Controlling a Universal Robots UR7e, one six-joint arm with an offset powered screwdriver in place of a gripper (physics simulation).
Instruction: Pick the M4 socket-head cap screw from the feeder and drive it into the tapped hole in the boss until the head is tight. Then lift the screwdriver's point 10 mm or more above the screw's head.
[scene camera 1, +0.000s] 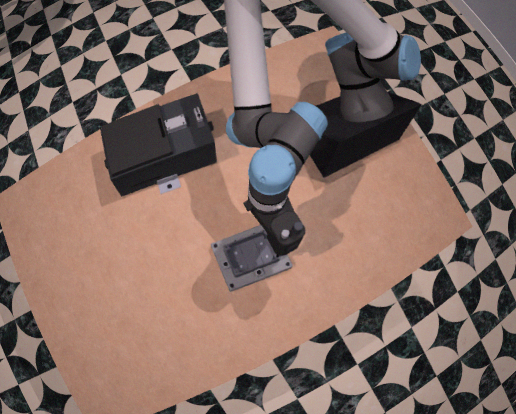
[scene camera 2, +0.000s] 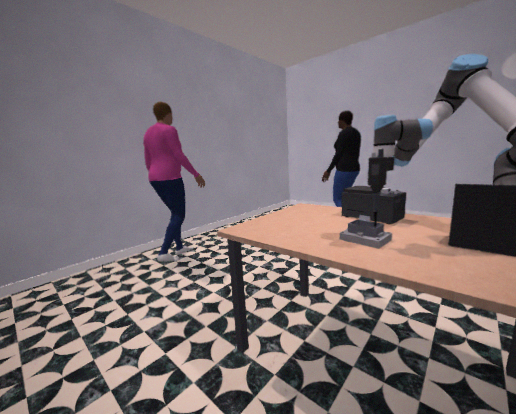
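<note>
Visible here: a black feeder (scene camera 2: 388, 212).
</note>
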